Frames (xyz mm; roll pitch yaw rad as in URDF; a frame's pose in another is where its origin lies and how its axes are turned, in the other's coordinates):
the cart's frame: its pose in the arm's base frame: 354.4 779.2 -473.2 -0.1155 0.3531 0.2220
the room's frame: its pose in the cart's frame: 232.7 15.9 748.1 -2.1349 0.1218 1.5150
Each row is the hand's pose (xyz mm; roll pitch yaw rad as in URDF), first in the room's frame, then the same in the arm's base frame.
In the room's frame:
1: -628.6 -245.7 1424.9 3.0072 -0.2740 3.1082
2: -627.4 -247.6 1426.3 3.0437 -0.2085 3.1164
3: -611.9 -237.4 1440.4 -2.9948 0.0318 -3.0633
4: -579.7 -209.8 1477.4 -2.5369 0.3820 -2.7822
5: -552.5 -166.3 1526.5 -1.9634 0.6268 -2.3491
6: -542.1 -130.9 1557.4 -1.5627 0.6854 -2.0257
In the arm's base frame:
1: -448.9 19.5 241.4 -1.4513 -0.1464 -1.5827
2: -451.0 20.5 242.6 -1.4227 -0.1704 -1.5204
3: -465.3 29.2 226.4 -1.2225 -0.3250 -1.3028
4: -500.6 43.8 185.1 -0.9945 -0.6343 -0.9401
5: -541.9 47.4 127.4 -0.9845 -0.9295 -0.4534
6: -564.2 42.0 85.1 -1.1422 -1.0524 -0.0260

